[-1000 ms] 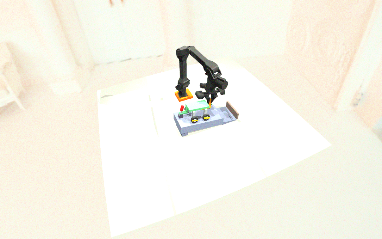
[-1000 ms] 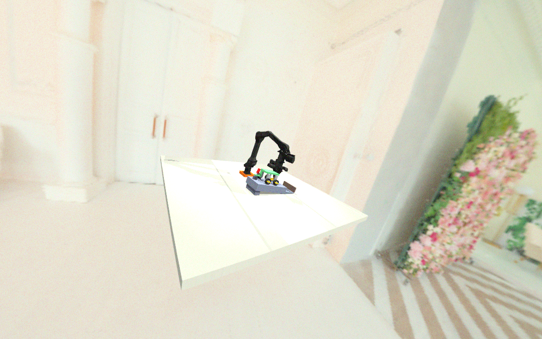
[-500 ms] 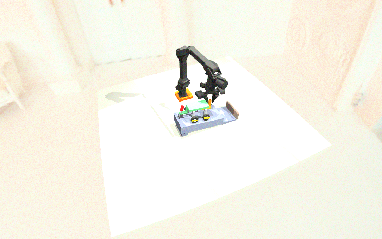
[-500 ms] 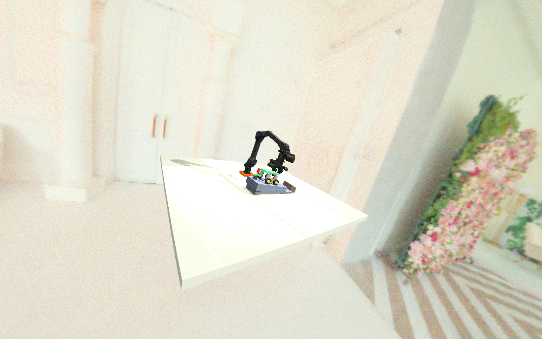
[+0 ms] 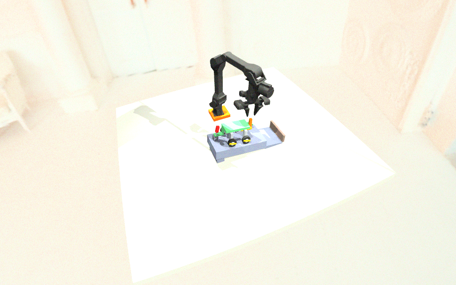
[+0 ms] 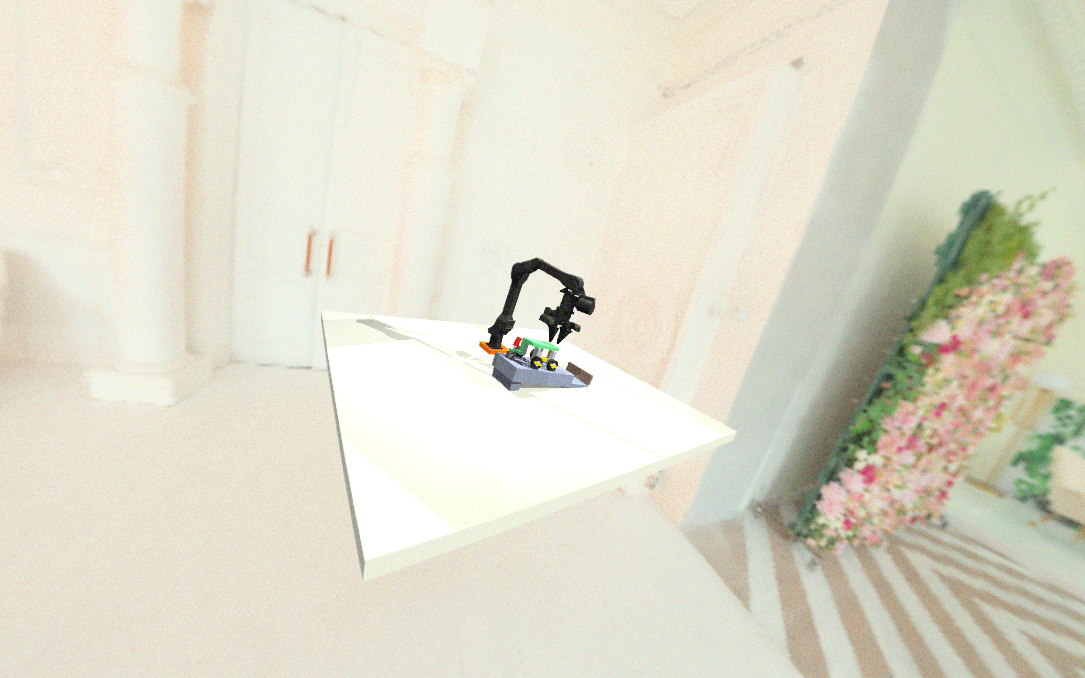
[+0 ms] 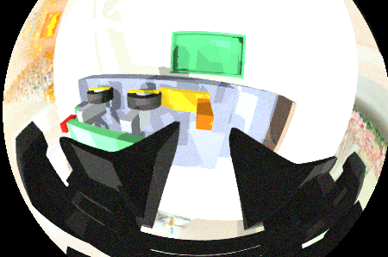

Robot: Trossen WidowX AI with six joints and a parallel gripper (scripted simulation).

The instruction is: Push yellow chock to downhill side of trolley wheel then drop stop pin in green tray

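My gripper tip is now 60 mm short of the red-headed stop pin, 200 mm to the left of it and 10 mm above it. Also, from my gripper tip: grey-blue ramp (70 mm ahead, 100 mm to the right, 90 mm below); yellow chock (30 mm to the right, 60 mm below); trolley (70 mm ahead, 110 mm to the right, 30 mm below).
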